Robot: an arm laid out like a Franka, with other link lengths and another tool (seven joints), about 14 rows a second.
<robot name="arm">
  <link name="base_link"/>
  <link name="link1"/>
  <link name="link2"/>
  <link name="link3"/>
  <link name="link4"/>
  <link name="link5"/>
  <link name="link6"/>
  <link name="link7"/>
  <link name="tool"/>
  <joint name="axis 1" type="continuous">
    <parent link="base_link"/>
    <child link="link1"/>
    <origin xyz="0 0 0.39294"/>
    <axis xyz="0 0 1"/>
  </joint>
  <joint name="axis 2" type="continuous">
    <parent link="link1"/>
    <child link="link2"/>
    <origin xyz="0 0 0"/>
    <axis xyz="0 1 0"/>
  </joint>
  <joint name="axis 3" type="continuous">
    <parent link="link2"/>
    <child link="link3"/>
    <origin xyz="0 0 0.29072"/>
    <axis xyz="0 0 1"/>
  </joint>
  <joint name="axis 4" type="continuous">
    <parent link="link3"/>
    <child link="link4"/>
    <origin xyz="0.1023 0 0"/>
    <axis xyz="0 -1 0"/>
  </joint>
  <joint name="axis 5" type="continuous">
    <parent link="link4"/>
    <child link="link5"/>
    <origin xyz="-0.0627 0 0.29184"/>
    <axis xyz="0 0 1"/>
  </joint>
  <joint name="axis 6" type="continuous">
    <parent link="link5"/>
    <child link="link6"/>
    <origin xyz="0 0 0"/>
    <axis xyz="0 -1 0"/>
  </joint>
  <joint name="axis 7" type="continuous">
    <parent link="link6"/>
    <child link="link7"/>
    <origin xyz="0.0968 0 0"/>
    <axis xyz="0 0 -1"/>
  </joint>
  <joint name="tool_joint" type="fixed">
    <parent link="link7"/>
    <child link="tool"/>
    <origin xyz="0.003 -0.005 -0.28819" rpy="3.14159 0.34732 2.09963"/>
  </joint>
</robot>
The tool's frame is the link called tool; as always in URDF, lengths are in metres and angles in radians. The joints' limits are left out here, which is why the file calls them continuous.
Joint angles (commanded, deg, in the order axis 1, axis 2, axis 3, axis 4, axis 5, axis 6, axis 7), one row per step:
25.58, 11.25, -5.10, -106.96, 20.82, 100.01, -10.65
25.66, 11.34, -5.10, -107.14, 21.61, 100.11, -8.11
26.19, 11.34, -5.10, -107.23, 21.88, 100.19, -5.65
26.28, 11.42, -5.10, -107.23, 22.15, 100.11, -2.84
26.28, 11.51, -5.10, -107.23, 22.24, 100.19, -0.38
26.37, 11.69, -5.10, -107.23, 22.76, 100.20, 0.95
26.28, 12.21, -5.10, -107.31, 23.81, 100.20, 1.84
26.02, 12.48, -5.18, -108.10, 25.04, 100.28, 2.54
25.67, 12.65, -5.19, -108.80, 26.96, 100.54, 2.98
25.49, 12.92, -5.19, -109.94, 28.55, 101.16, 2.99
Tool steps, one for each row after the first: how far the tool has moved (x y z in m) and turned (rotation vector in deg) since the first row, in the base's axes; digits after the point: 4 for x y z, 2 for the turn. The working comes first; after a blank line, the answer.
Tool pose at each row, in the base's axes (x y z in m, rotation vector in deg; the steps are taken from these numbers as rounded here):
0.3967, 0.2437, 0.2829, -52.34, -165.49, 1.24
0.3949, 0.2471, 0.2823, -55.88, -163.48, 2.04
0.3920, 0.2515, 0.2823, -58.41, -162.15, 3.24
0.3907, 0.2530, 0.2820, -61.85, -160.25, 4.72
0.3907, 0.2532, 0.2814, -64.97, -158.65, 6.08
0.3895, 0.2558, 0.2807, -66.62, -157.34, 6.51
0.3876, 0.2590, 0.2777, -68.03, -155.49, 6.60
0.3834, 0.2599, 0.2733, -69.54, -153.15, 6.79
0.3806, 0.2641, 0.2714, -71.15, -150.63, 5.81
0.3764, 0.2671, 0.2660, -72.11, -148.56, 5.25

-0.0018, 0.0034, -0.0006, -0.41, 0.95, -2.61
-0.0047, 0.0078, -0.0006, -1.16, 1.59, -4.43
-0.0060, 0.0093, -0.0009, -2.08, 2.44, -6.96
-0.0060, 0.0095, -0.0015, -2.99, 3.03, -9.23
-0.0072, 0.0121, -0.0022, -3.18, 3.68, -10.56
-0.0091, 0.0153, -0.0052, -2.99, 4.81, -11.91
-0.0133, 0.0162, -0.0096, -2.78, 6.34, -13.47
-0.0161, 0.0204, -0.0115, -1.77, 7.75, -15.21
-0.0203, 0.0234, -0.0169, -1.06, 9.08, -16.43

